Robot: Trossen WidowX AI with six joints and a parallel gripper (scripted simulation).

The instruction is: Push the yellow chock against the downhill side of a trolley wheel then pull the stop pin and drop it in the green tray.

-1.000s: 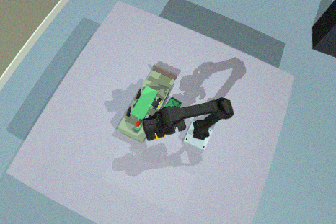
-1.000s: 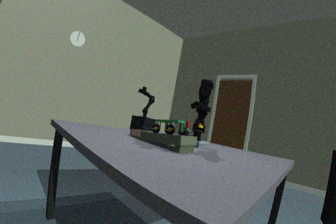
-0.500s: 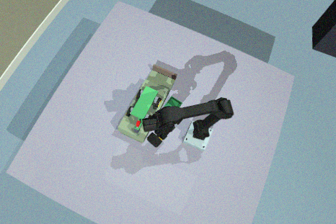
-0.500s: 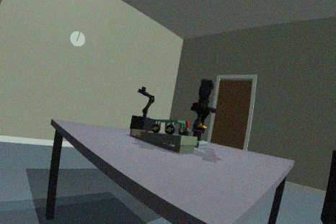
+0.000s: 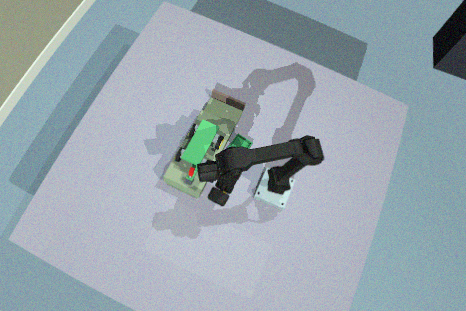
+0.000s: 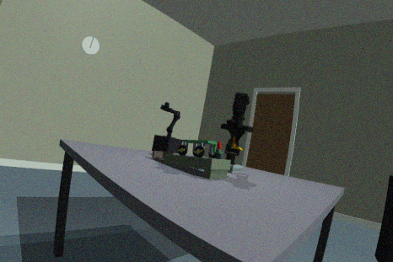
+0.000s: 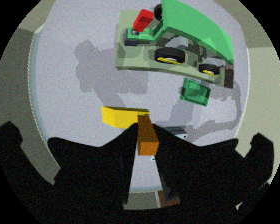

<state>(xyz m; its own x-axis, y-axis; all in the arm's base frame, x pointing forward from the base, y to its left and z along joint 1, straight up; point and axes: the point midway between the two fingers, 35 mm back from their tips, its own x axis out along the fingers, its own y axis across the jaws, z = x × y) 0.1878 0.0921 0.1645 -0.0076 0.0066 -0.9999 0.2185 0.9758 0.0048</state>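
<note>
Now: the red-headed stop pin 13 cm ahead of my gripper tip, 1 cm to the right of it and 4 cm below it. Also, from my gripper tip: trolley (14 cm ahead, 13 cm to the right, 6 cm below); olive ramp (14 cm ahead, 14 cm to the right, 13 cm below); yellow chock (1 cm ahead, 2 cm to the left, 1 cm below).
</note>
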